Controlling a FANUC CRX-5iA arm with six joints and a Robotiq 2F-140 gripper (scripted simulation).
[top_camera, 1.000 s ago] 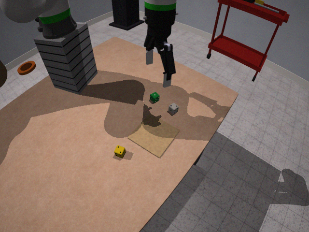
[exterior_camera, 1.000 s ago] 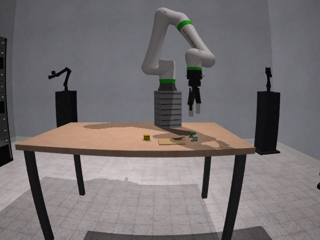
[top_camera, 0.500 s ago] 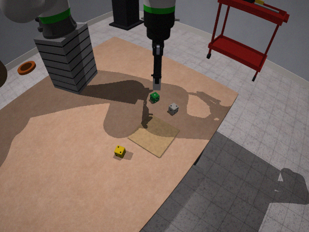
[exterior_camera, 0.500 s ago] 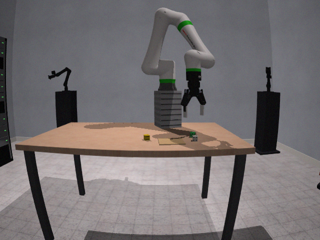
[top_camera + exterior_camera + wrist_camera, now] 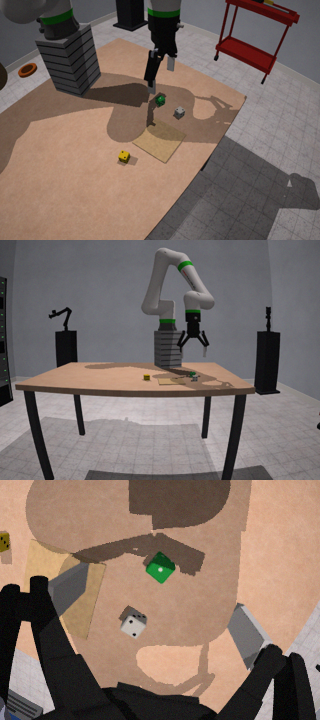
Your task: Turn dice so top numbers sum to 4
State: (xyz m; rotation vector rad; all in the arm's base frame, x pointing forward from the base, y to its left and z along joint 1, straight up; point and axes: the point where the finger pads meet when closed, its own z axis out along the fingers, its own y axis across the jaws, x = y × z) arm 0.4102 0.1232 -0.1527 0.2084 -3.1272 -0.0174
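Now: hand 12 cm above the green die. The rest, counted from my hand: white die: 12 cm below, 9 cm ahead, 1 cm to the right; yellow die: 28 cm to the right, 12 cm below, 5 cm ahead; tan mat: 14 cm to the right, 13 cm below, 10 cm ahead.
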